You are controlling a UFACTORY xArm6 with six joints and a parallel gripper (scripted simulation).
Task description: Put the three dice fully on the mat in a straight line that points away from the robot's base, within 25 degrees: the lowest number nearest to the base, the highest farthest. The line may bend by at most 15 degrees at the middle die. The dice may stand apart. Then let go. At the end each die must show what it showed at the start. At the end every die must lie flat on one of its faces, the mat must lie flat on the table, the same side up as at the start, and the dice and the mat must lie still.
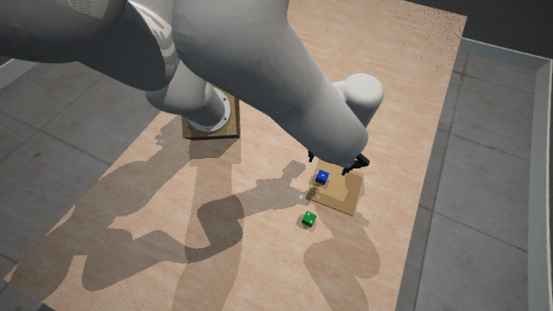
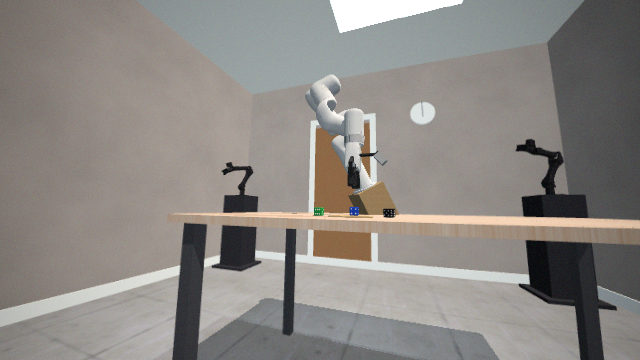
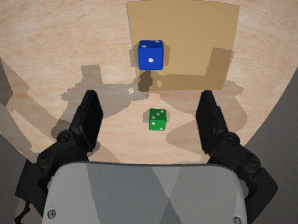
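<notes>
My hand is 130 mm to the left of the green die, 100 mm above it and 10 mm short of it. Round my hand: tan mat 110 mm below, 50 mm ahead; then black die 120 mm to the left, 100 mm below; then blue die 100 mm below.
</notes>
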